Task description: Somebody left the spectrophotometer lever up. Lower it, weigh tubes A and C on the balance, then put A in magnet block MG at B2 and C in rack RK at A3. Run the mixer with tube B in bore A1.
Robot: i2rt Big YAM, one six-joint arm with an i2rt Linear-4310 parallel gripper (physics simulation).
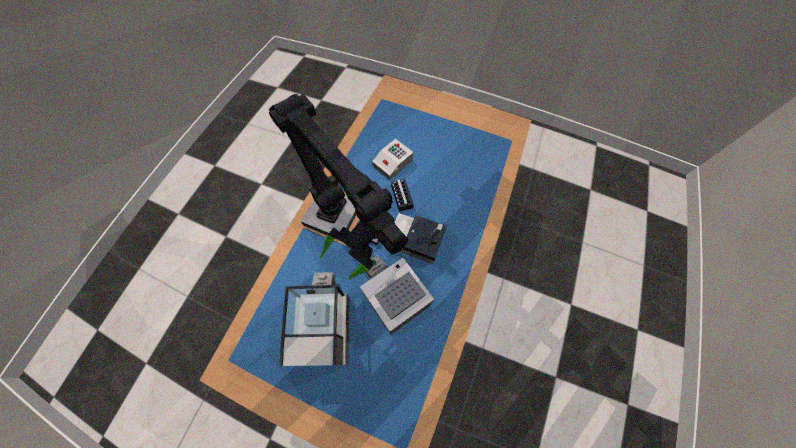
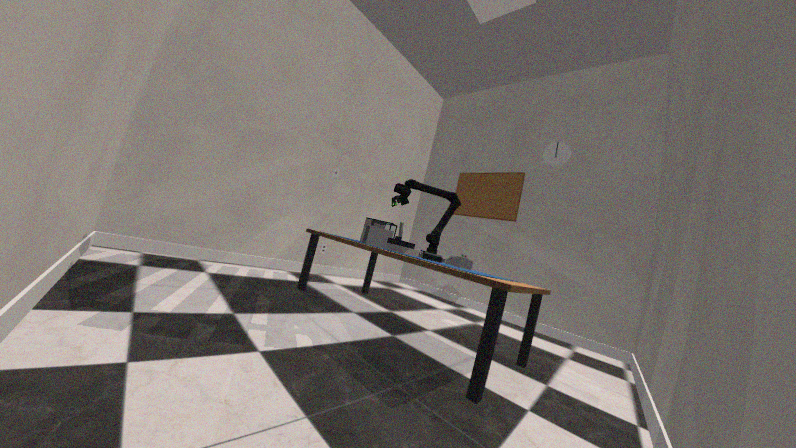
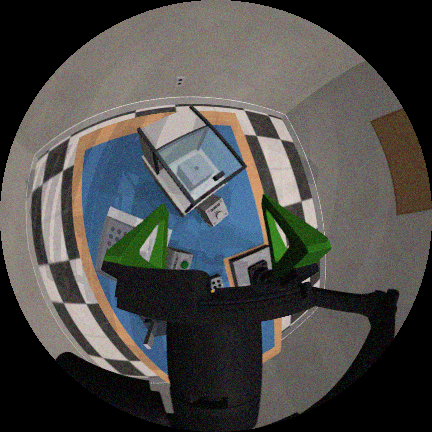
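Where they show: gripper, fingertip midpoint: [image 1: 334, 268] [image 2: 396, 205] [image 3: 212, 202]; arm's base at its link origin: [image 1: 331, 208] [image 3: 257, 275].
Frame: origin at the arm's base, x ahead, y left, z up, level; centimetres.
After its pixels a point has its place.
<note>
My gripper [image 1: 335, 267] @[x 22.6, y -28.7, z 32.4 cm] [image 2: 393, 203] @[x 22.6, y -28.7, z 32.4 cm] [image 3: 212, 202] @[x 22.6, y -28.7, z 32.4 cm] is open and empty, green fingers wide apart, high above the table. The glass-walled balance [image 1: 309, 350] @[x 22.1, y -51.5, z 16.8 cm] [image 2: 378, 232] [image 3: 175, 125] @[x 21.3, y -51.5, z 16.8 cm] shows no tube on its pan [image 1: 315, 314] [image 3: 196, 168]. A dark-topped device [image 1: 423, 239] @[x 40.2, y -0.4, z 4.4 cm], apparently the spectrophotometer, has a grey lever [image 1: 438, 230] @[x 44.6, y 0.1, z 15.6 cm] [image 2: 401, 229] @[x 44.1, y 1.8, z 11.7 cm] [image 3: 150, 332] @[x 43.2, y 0.3, z 11.2 cm] that looks upright. The white mixer [image 1: 369, 289] @[x 29.9, y -26.6, z 9.9 cm] [image 3: 111, 215] @[x 39.8, y -32.8, z 14.0 cm] has a grey bore block [image 1: 399, 294] @[x 40.3, y -25.4, z 15.4 cm]. A rack [image 3: 216, 283] @[x 17.0, y -4.1, z -0.5 cm] with a yellow-topped tube is mostly hidden behind the gripper. Tube letters are unreadable. A black slotted block [image 1: 401, 194] @[x 24.5, y 16.5, z 1.0 cm] may be MG.
A white keypad device [image 1: 392, 158] @[x 14.4, y 31.1, z 2.6 cm] stands toward the far end of the blue mat [image 1: 473, 150] @[x 46.2, y 54.2, z -3.6 cm]. A box with a dial [image 1: 323, 278] @[x 11.7, y -28.2, z 3.7 cm] [image 3: 215, 211] @[x 11.4, y -28.4, z 3.6 cm] stands at the balance. A green-button box [image 1: 375, 267] @[x 27.6, y -17.2, z 3.7 cm] [image 3: 180, 260] @[x 26.3, y -16.7, z 3.6 cm] adjoins the mixer. The arm's base plate [image 1: 320, 223] @[x -1.1, y -7.9, z 0.2 cm] [image 3: 242, 270] @[x 6.3, y -5.4, z 0.3 cm] is at the table edge.
</note>
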